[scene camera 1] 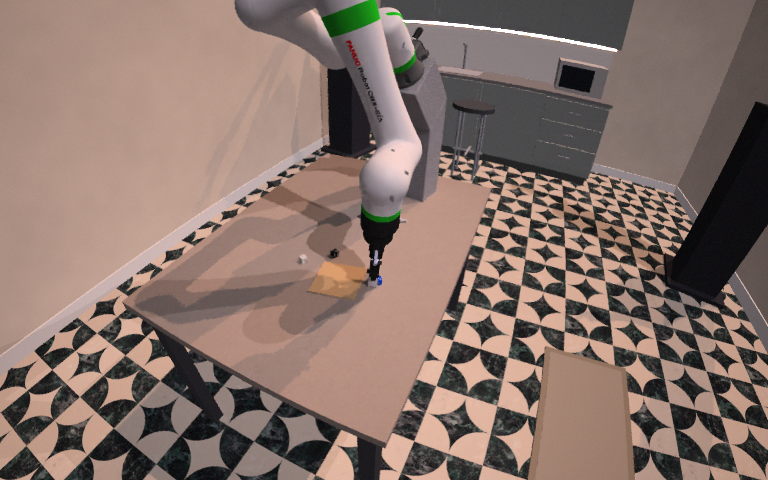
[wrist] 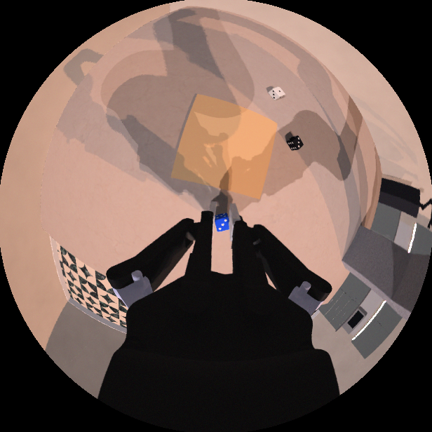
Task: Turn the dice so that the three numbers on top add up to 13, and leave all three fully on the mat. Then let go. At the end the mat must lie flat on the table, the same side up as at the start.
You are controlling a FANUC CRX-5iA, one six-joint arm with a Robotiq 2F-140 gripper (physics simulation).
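Seen in the pictures: gripper, fingertip midpoint: (scene camera 1: 372, 281); arm's base at its link origin: (scene camera 1: 403, 72).
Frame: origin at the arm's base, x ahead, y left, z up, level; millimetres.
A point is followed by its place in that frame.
My gripper (scene camera 1: 375, 281) @(x 439, y 208, z -515 mm) (wrist: 222, 210) is shut on the blue die (scene camera 1: 379, 280) @(x 436, y 229, z -501 mm) (wrist: 222, 223), low at the table beside the mat. In the wrist view the die sits between the two pads, with white pips on its faces. The orange mat (scene camera 1: 338, 280) @(x 496, y 123, z -516 mm) (wrist: 225, 150) lies flat on the table. The black die (scene camera 1: 334, 253) @(x 417, y 40, z -503 mm) (wrist: 295, 143) stands off the mat, close to its far corner. The white die (scene camera 1: 303, 258) @(x 498, y -20, z -502 mm) (wrist: 276, 93) stands off the mat too, farther from it than the black one. The small pips are hard to read.
The mat and dice lie on the brown table (scene camera 1: 317, 350) @(x 722, y 246, z -521 mm) (wrist: 115, 200), with arm shadows across it. The grey robot pedestal (scene camera 1: 428, 141) @(x -80, y 80, z -257 mm) (wrist: 377, 257) stands at the table's far end. A stool (scene camera 1: 473, 106) and a kitchen counter stand behind.
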